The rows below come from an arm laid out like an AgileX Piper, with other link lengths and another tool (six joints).
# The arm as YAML. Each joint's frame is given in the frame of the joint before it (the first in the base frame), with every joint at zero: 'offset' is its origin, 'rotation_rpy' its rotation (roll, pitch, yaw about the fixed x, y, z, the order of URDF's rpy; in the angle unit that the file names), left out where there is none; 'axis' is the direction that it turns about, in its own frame. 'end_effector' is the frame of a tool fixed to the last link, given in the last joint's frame.
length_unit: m
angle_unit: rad
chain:
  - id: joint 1
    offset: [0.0, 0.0, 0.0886]
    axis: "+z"
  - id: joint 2
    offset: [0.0, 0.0, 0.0]
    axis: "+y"
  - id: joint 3
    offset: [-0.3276, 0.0, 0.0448]
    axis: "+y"
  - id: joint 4
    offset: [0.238, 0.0, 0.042]
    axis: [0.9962, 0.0, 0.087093]
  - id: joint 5
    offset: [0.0, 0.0, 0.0]
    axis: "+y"
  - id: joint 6
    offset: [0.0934, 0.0, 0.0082]
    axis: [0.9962, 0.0, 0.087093]
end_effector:
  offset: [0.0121, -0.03, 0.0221]
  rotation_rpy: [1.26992, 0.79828, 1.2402]
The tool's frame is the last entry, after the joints.
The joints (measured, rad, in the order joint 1, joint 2, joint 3, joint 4, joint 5, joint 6), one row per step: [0.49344 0.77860 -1.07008 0.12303 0.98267 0.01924]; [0.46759 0.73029 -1.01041 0.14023 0.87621 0.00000]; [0.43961 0.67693 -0.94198 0.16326 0.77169 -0.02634]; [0.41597 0.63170 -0.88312 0.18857 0.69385 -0.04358]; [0.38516 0.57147 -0.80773 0.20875 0.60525 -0.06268]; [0.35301 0.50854 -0.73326 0.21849 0.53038 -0.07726]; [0.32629 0.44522 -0.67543 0.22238 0.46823 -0.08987]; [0.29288 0.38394 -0.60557 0.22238 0.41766 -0.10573]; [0.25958 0.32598 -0.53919 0.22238 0.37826 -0.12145]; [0.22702 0.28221 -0.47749 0.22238 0.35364 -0.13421]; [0.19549 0.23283 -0.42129 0.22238 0.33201 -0.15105]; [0.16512 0.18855 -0.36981 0.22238 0.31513 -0.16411]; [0.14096 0.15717 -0.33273 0.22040 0.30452 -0.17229]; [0.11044 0.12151 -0.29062 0.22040 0.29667 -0.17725]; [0.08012 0.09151 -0.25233 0.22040 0.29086 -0.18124]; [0.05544 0.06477 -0.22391 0.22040 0.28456 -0.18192]
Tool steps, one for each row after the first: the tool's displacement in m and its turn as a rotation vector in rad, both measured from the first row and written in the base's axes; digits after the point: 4 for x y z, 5 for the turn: [-0.0056 -0.0056 -0.0026 0.04872 -0.08309 -0.02254]; [-0.0128 -0.0116 -0.0080 0.09186 -0.16353 -0.04543]; [-0.0194 -0.0165 -0.0146 0.12968 -0.21763 -0.06762]; [-0.0286 -0.0237 -0.0246 0.16310 -0.28424 -0.10213]; [-0.0387 -0.0313 -0.0364 0.18335 -0.34537 -0.14116]; [-0.0502 -0.0383 -0.0446 0.20013 -0.41245 -0.17446]; [-0.0598 -0.0442 -0.0588 0.19683 -0.46050 -0.21198]; [-0.0683 -0.0487 -0.0738 0.18759 -0.49863 -0.24745]; [-0.0732 -0.0516 -0.0899 0.17088 -0.51296 -0.28039]; [-0.0795 -0.0541 -0.1045 0.15316 -0.53618 -0.31027]; [-0.0845 -0.0560 -0.1184 0.13660 -0.55269 -0.33930]; [-0.0878 -0.0572 -0.1288 0.12223 -0.56280 -0.36246]; [-0.0911 -0.0583 -0.1414 0.10959 -0.56807 -0.39226]; [-0.0935 -0.0591 -0.1531 0.09664 -0.56909 -0.42174]; [-0.0959 -0.0598 -0.1616 0.09026 -0.57531 -0.44687]
